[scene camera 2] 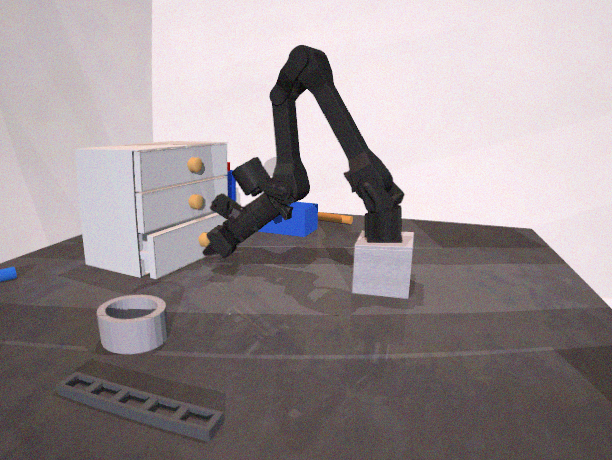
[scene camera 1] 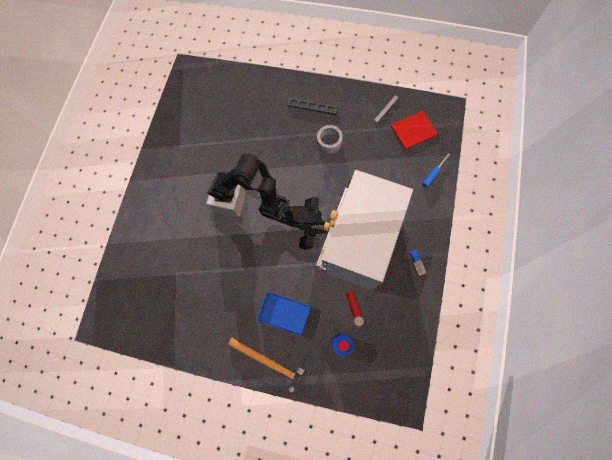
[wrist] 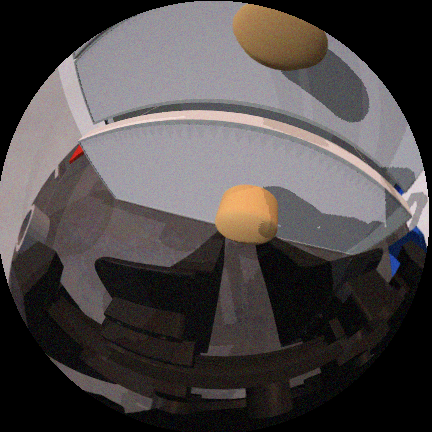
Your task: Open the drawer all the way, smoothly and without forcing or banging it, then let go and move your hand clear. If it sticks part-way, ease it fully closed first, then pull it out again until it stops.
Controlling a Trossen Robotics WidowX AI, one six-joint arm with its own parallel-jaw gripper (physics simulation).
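Pixels of known places: gripper, between the fingertips: (scene camera 2: 205,252); arm's base, origin of its link: (scene camera 2: 384,238) (scene camera 1: 224,193).
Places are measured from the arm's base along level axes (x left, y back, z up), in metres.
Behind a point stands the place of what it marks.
The white cabinet (scene camera 1: 375,200) @(x -0.030, y -0.533, z 0.161 m) (scene camera 2: 110,210) @(x 0.044, y -0.550, z 0.036 m) has three drawers with round orange knobs. Its bottom drawer (scene camera 2: 175,247) @(x 0.006, y -0.423, z -0.045 m) (wrist: 165,165) @(x -0.025, y -0.415, z -0.036 m) stands a little way out, with its top edge in front of the drawer above. The two upper drawers look closed. My gripper (scene camera 1: 324,227) @(x -0.074, y -0.388, z -0.076 m) (scene camera 2: 210,246) @(x -0.074, y -0.388, z -0.076 m) (wrist: 239,235) @(x -0.074, y -0.388, z -0.076 m) is at the bottom drawer's knob (scene camera 1: 327,226) @(x -0.076, y -0.388, z -0.032 m) (scene camera 2: 203,240) @(x -0.058, y -0.386, z -0.044 m) (wrist: 246,212) @(x -0.069, y -0.378, z -0.032 m). The fingers stand narrow, one at each side of the knob's lower part, and look shut on it. The knob hides the very fingertips in the wrist view.
A blue tray (scene camera 1: 285,313) @(x -0.398, y -0.270, z -0.095 m) (scene camera 2: 305,220) @(x -0.335, y -0.203, z -0.052 m) and a hammer (scene camera 1: 262,358) @(x -0.560, y -0.212, z -0.074 m) (scene camera 2: 335,218) @(x -0.521, y -0.137, z -0.083 m) lie beyond one cabinet end, with a red-handled tool (scene camera 1: 353,304) @(x -0.340, y -0.507, z -0.070 m) and a blue-red round object (scene camera 1: 343,345) @(x -0.477, y -0.478, z 0.086 m). A grey ring (scene camera 1: 330,148) @(x 0.246, y -0.367, z -0.055 m) (scene camera 2: 132,332) @(x 0.339, y -0.335, z -0.064 m) and slotted bar (scene camera 2: 142,414) @(x 0.470, y -0.251, z -0.086 m) are at the other.
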